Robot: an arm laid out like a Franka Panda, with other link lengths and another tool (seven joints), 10 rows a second.
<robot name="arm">
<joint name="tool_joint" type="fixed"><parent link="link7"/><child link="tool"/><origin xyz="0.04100 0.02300 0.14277" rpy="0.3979 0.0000 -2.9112"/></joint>
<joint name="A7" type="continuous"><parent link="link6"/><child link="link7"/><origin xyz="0.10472 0.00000 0.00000" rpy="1.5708 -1.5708 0.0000"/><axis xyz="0 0 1"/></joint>
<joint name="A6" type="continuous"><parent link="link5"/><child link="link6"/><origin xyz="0.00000 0.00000 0.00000" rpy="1.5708 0.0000 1.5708"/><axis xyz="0 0 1"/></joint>
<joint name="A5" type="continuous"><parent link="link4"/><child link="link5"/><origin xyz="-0.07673 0.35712 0.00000" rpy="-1.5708 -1.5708 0.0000"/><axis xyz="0 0 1"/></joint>
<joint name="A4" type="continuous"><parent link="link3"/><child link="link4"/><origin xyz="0.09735 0.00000 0.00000" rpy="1.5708 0.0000 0.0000"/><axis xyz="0 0 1"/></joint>
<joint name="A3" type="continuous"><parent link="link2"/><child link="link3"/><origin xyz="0.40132 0.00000 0.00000" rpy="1.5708 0.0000 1.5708"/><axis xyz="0 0 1"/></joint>
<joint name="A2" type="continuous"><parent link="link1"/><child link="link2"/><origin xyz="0.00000 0.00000 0.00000" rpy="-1.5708 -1.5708 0.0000"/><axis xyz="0 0 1"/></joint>
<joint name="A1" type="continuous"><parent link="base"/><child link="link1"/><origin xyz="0.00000 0.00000 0.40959" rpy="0.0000 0.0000 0.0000"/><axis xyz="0 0 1"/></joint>
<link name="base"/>
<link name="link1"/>
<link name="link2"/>
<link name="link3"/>
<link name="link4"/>
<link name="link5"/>
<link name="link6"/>
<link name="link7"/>
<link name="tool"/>
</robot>
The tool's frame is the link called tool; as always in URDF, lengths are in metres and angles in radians. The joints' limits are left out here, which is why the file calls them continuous.
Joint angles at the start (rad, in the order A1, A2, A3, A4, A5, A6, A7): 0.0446 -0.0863 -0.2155 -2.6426 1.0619 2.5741 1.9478
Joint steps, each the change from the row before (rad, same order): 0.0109 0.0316 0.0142 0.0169 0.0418 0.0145 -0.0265; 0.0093 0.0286 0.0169 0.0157 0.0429 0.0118 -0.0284; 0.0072 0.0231 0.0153 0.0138 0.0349 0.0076 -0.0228; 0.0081 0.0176 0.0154 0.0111 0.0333 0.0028 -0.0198; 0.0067 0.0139 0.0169 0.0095 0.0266 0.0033 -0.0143; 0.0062 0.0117 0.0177 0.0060 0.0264 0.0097 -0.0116; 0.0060 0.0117 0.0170 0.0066 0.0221 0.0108 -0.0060; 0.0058 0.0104 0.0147 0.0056 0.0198 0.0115 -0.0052; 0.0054 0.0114 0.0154 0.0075 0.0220 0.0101 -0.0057; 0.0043 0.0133 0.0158 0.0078 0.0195 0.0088 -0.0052; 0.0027 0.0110 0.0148 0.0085 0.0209 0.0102 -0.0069
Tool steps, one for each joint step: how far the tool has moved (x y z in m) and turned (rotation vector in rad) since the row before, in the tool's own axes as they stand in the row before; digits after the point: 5 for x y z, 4 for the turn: -0.00343 -0.00028 0.01244 0.0019 -0.0023 -0.0068; -0.00471 0.00074 0.01194 0.0016 -0.0061 -0.0076; -0.00476 0.00084 0.01006 0.0005 -0.0073 -0.0063; -0.00657 0.00171 0.00883 -0.0008 -0.0121 -0.0042; -0.00719 0.00178 0.00787 -0.0018 -0.0114 -0.0054; -0.00643 0.00257 0.00700 -0.0003 -0.0052 -0.0044; -0.00607 0.00216 0.00691 -0.0010 -0.0023 -0.0029; -0.00517 0.00209 0.00602 -0.0004 -0.0004 -0.0027; -0.00558 0.00178 0.00643 0.0003 -0.0018 -0.0010; -0.00517 0.00243 0.00695 -0.0025 -0.0021 -0.0012; -0.00459 0.00109 0.00576 0.0023 -0.0009 -0.0010
